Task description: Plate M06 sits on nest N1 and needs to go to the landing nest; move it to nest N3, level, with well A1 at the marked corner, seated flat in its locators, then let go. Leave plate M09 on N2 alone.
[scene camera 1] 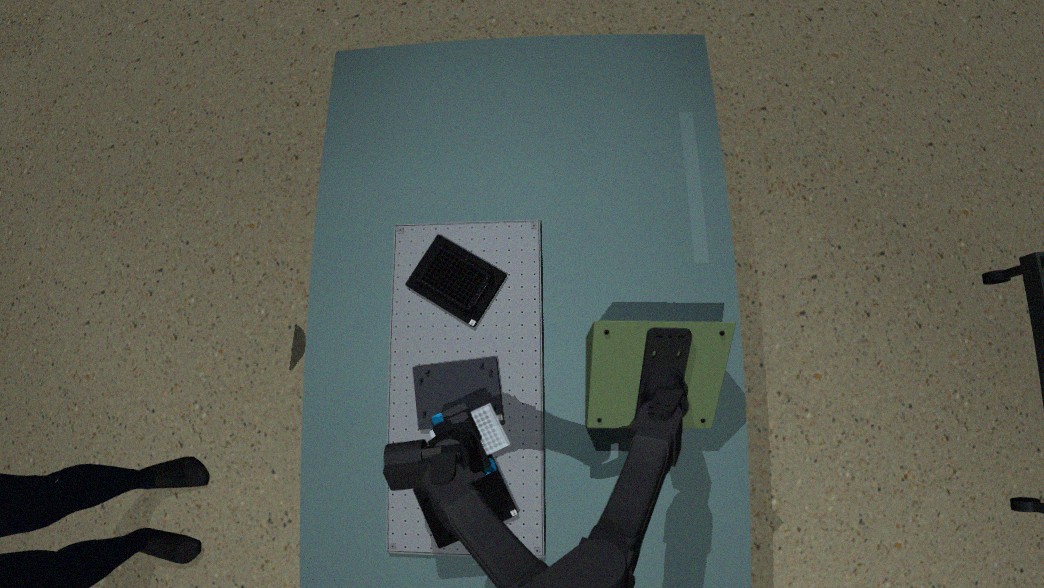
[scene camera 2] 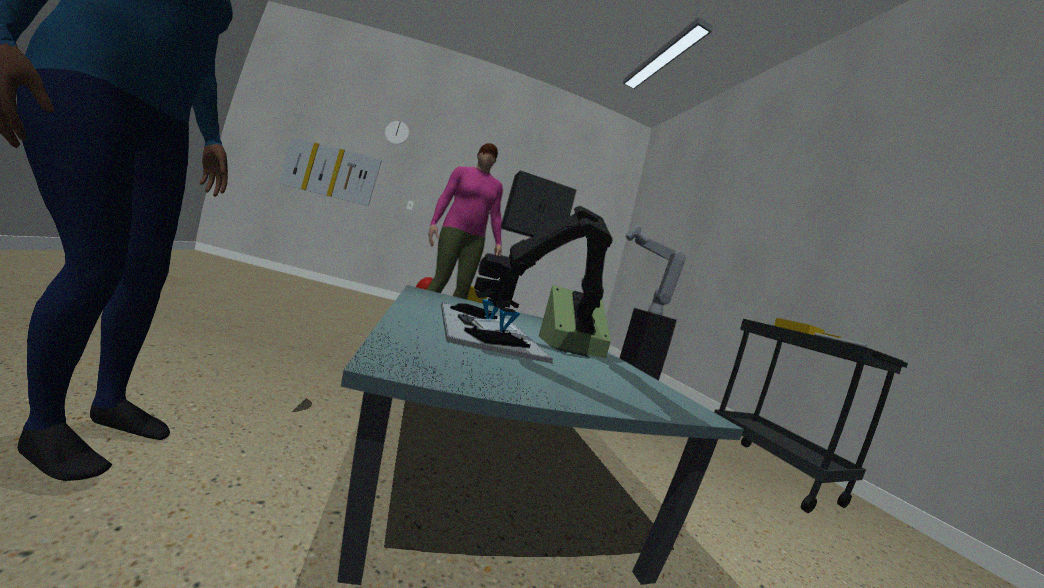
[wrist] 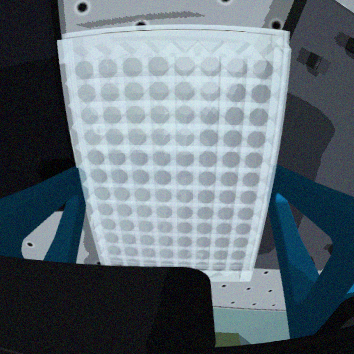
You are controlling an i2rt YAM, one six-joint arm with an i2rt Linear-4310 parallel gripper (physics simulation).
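The white well plate [scene camera 1: 490,429] [wrist: 175,145] is between the blue fingers of my gripper [scene camera 1: 464,442] [scene camera 2: 498,317] [wrist: 176,175], which is shut on its long sides. Pegboard shows below and around it in the wrist view. A bare grey nest [scene camera 1: 454,373] [wrist: 320,87] with small dark locators lies beside and partly under the arm. A black nest [scene camera 1: 447,527] [wrist: 27,110] lies near the forearm, partly hidden by it. A dark plate [scene camera 1: 456,281] sits on the far black nest [scene camera 1: 499,276], turned at an angle. White corner tabs show on the black nests. Nest and plate labels cannot be read.
The nests lie on a pale perforated board [scene camera 1: 522,365] on the blue-green table [scene camera 1: 511,131] [scene camera 2: 452,379]. A green block [scene camera 1: 617,379] [scene camera 2: 553,321] bears the arm's base to the right. One person [scene camera 2: 109,168] stands close at the left, another [scene camera 2: 471,197] behind the table. A cart [scene camera 2: 810,341] stands right.
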